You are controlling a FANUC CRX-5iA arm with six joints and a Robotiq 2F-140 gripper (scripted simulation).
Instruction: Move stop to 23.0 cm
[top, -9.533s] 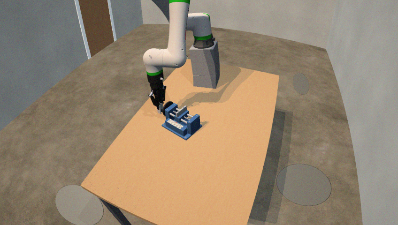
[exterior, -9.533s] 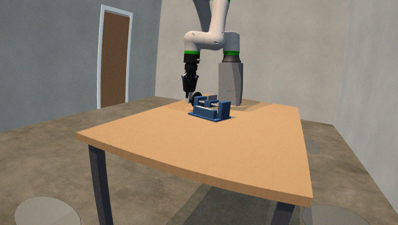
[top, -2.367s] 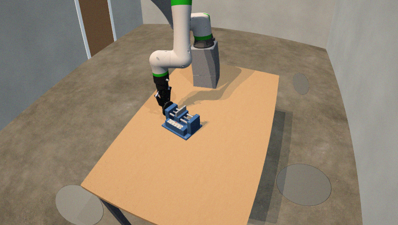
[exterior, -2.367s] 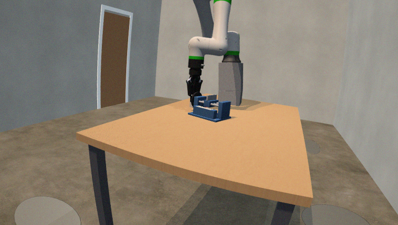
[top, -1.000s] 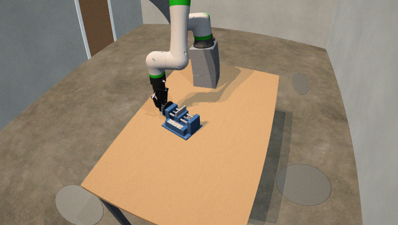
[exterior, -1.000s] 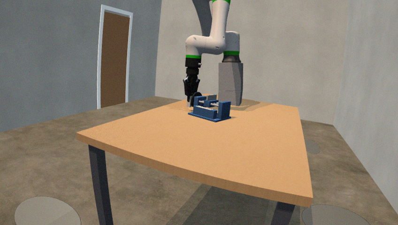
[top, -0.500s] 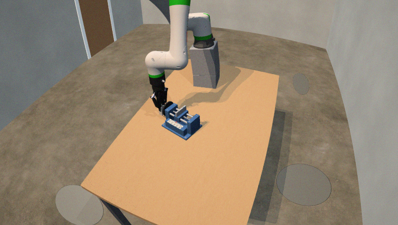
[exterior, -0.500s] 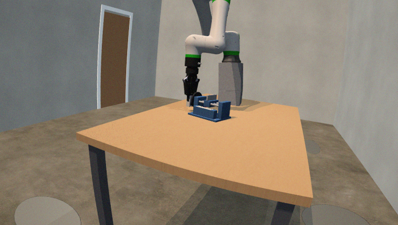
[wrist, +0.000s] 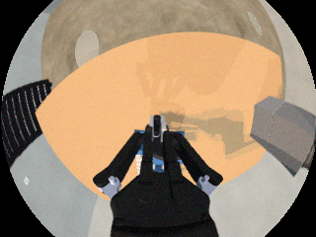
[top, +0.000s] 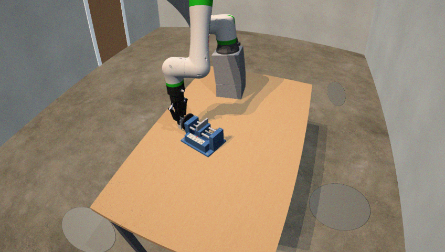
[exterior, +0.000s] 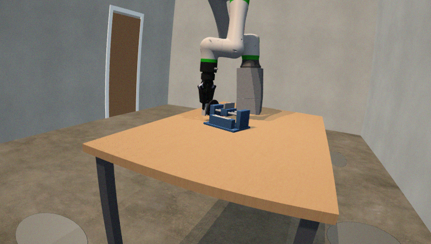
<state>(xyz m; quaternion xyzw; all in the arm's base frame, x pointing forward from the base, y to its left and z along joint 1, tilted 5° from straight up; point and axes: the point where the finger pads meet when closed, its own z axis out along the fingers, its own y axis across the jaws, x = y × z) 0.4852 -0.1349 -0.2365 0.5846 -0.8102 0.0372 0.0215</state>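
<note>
My hand is 20 mm to the right of the black handwheel and 10 mm above it. Also, from my hand: grey stop plate 30 mm ahead, 140 mm to the left, 20 mm above.
</note>
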